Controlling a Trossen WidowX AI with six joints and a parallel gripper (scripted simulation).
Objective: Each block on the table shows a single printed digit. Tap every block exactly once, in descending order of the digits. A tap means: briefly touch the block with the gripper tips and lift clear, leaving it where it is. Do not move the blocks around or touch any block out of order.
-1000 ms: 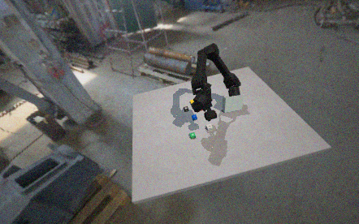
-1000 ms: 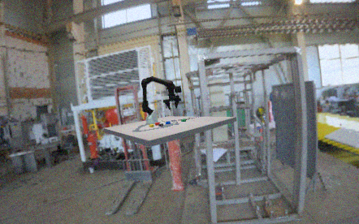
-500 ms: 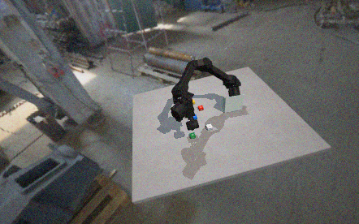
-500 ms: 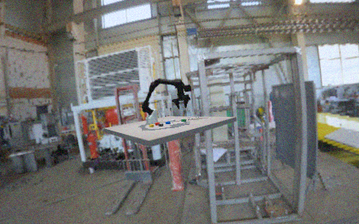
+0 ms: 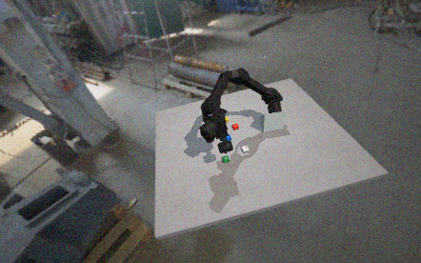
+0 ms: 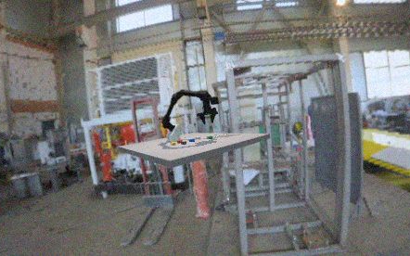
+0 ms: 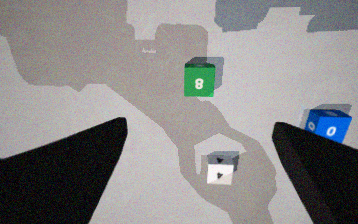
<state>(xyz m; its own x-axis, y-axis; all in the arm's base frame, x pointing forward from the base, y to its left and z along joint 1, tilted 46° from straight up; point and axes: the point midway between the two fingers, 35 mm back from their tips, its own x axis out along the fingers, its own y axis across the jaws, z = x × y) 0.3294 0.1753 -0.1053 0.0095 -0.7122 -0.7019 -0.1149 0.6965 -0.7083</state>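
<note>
Now: the black block 26 cm to the right of my gripper tip, 12 cm below it and 1 cm ahead of it. Round my gripper tip: green block 12 cm below; then white block 12 cm below, 12 cm behind, 5 cm to the right; then blue block 16 cm to the right, 11 cm below, 4 cm behind.
</note>
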